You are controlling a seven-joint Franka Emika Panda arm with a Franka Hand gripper.
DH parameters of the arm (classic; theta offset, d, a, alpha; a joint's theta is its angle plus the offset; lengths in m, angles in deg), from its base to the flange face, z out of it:
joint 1: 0 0.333 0 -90
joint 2: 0 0 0 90
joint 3: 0 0.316 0.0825 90
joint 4: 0 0 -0.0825 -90
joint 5: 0 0.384 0 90
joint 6: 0 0 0.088 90
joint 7: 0 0.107 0 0
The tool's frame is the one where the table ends.
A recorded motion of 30 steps. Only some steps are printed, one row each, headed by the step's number.
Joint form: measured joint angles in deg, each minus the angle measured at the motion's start. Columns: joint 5, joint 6, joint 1, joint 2, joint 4, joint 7, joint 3.
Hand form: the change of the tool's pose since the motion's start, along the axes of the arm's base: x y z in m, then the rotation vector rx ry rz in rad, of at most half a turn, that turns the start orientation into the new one. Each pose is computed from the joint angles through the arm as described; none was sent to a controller.
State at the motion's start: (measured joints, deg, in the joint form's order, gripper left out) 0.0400 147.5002 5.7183 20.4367 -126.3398 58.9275 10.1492
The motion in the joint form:
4: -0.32 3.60 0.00 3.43 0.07 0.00 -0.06
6: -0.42 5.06 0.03 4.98 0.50 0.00 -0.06
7: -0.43 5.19 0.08 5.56 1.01 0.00 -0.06
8: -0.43 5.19 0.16 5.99 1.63 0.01 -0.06
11: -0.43 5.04 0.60 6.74 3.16 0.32 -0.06
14: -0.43 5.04 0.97 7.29 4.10 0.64 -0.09
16: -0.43 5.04 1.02 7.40 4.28 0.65 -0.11
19: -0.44 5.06 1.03 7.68 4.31 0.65 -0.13
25: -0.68 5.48 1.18 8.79 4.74 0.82 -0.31
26: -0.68 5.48 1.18 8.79 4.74 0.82 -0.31
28: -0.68 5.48 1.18 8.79 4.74 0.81 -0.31
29: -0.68 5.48 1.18 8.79 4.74 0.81 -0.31
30: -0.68 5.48 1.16 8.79 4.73 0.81 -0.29
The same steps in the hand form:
4: -0.0004 0.0003 -0.0268 0.0076 -0.0032 -0.0004
6: 0.0012 0.0013 -0.0366 0.0127 -0.0084 -0.0007
7: 0.0033 0.0024 -0.0389 0.0145 -0.0091 -0.0005
8: 0.0062 0.0039 -0.0393 0.0165 -0.0121 -0.0001
11: 0.0132 0.0098 -0.0374 0.0215 -0.0218 0.0003
14: 0.0171 0.0142 -0.0370 0.0246 -0.0275 -0.0006
16: 0.0180 0.0147 -0.0370 0.0251 -0.0287 -0.0004
19: 0.0175 0.0146 -0.0396 0.0245 -0.0247 -0.0005
25: 0.0182 0.0147 -0.0474 0.0229 -0.0205 -0.0012
26: 0.0182 0.0147 -0.0474 0.0229 -0.0205 -0.0012
28: 0.0182 0.0147 -0.0474 0.0229 -0.0205 -0.0010
29: 0.0182 0.0147 -0.0474 0.0229 -0.0205 -0.0010
30: 0.0181 0.0147 -0.0475 0.0230 -0.0203 -0.0011

